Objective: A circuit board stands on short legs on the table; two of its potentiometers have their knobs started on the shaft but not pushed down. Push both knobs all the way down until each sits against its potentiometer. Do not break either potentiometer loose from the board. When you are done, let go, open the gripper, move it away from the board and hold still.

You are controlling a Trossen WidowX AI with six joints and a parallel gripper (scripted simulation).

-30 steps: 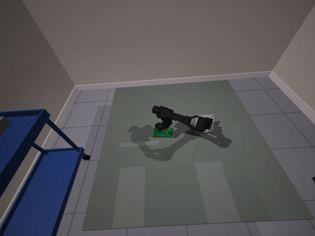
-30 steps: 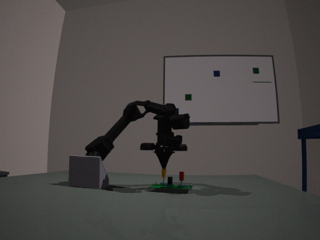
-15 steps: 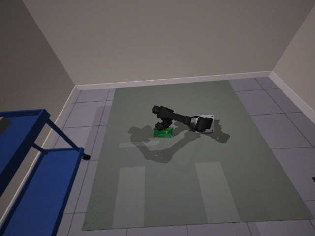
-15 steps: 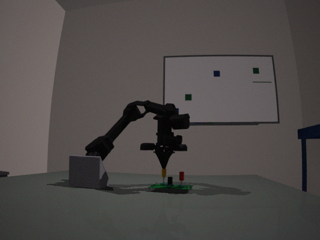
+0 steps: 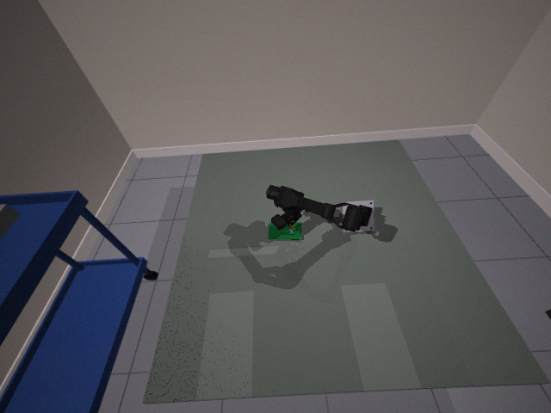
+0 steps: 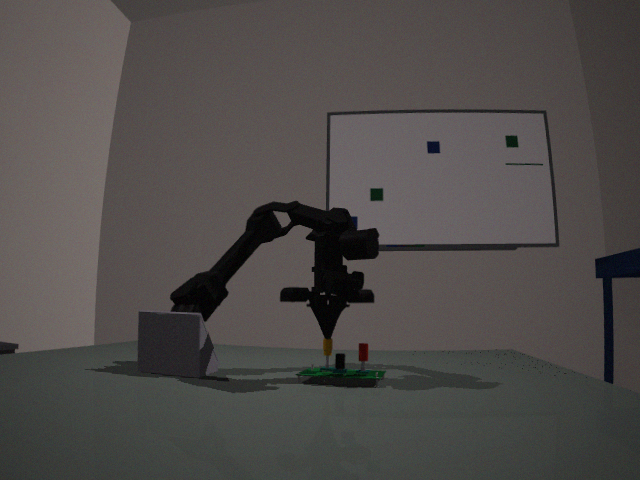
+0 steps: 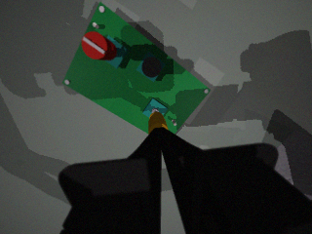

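Right now the red knob is 80 mm ahead of my gripper tip, 30 mm to the right of it and 20 mm below it. From my gripper tip the other things lie so: yellow knob 20 mm below.
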